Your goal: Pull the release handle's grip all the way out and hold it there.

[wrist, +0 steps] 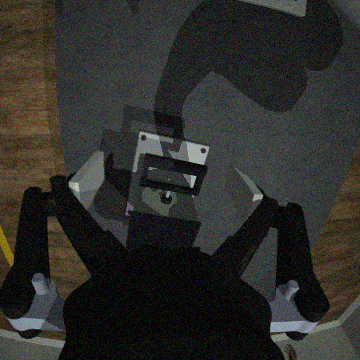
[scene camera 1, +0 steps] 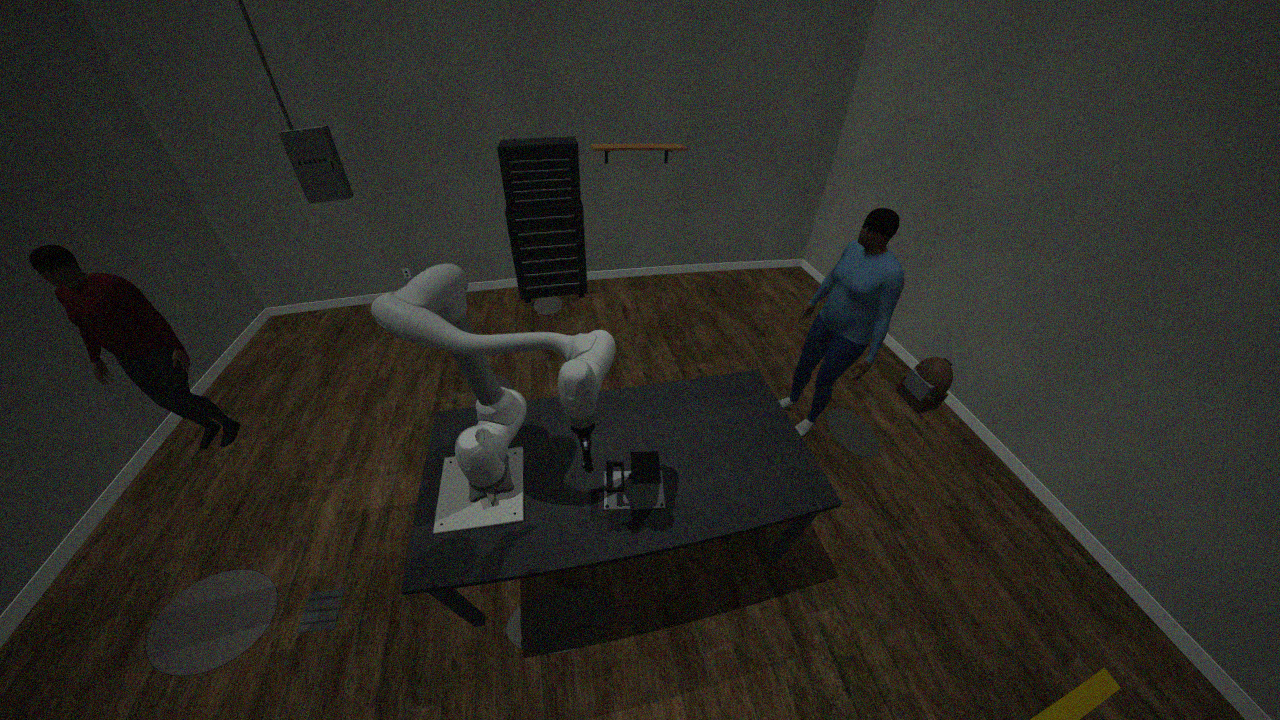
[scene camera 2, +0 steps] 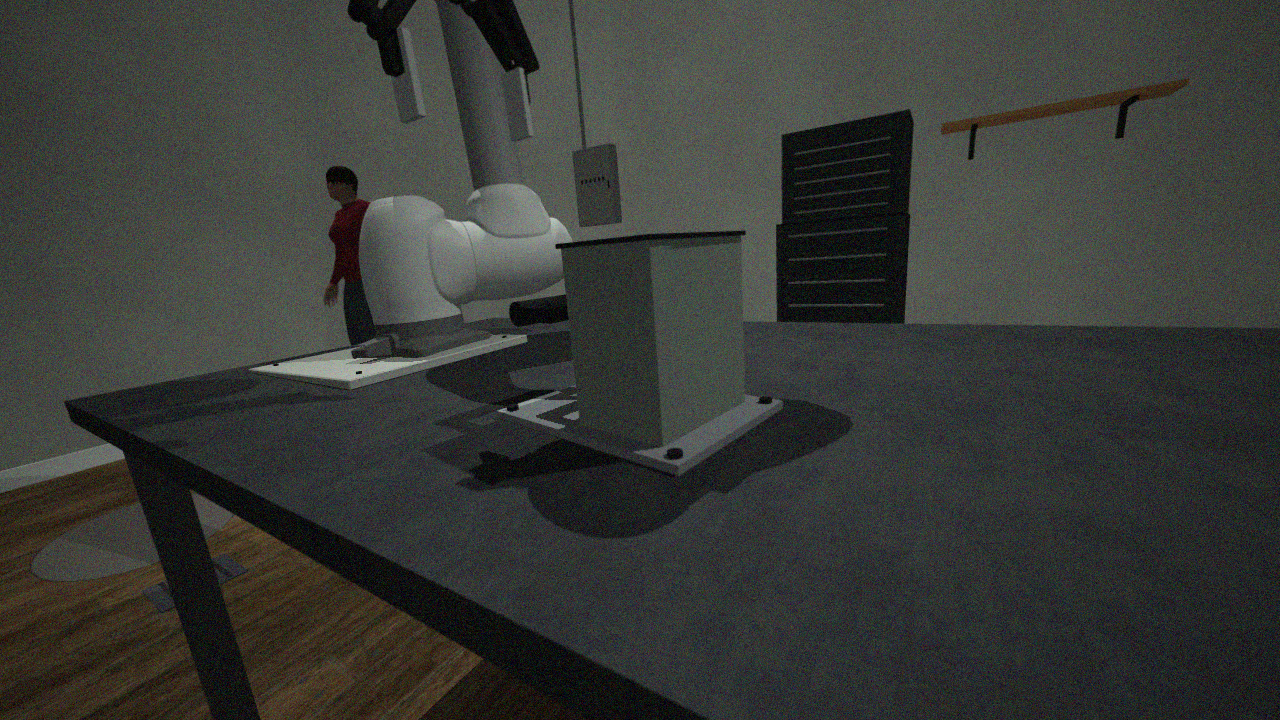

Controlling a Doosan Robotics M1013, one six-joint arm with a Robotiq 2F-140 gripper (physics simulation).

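The release handle's grip [scene camera 1: 614, 464] [wrist: 175, 161] is a black rectangular frame in front of a grey box [scene camera 1: 644, 466] [scene camera 2: 657, 340] [wrist: 162, 230] with a dark top. A short gap with a small stem shows between grip and box in the wrist view. In scene camera 2 a black rounded bar [scene camera 2: 537, 310], apparently the grip's, juts out behind the box. The box stands on a bolted pale plate [scene camera 1: 611, 501] [scene camera 2: 729, 434] [wrist: 150, 142]. My gripper [scene camera 1: 586, 458] [scene camera 2: 466, 126] [wrist: 165, 169] is wide open and empty, above the grip's level, its fingers to either side in the wrist view, not touching it.
The dark table [scene camera 1: 716, 429] [scene camera 2: 1029, 501] [wrist: 100, 60] carries the handle unit and the arm's white mounting plate [scene camera 1: 452, 510] [scene camera 2: 331, 374]. A person in blue [scene camera 1: 859, 291] stands beyond the table's right end. A person in red [scene camera 1: 120, 313] [scene camera 2: 349, 228] is at the left.
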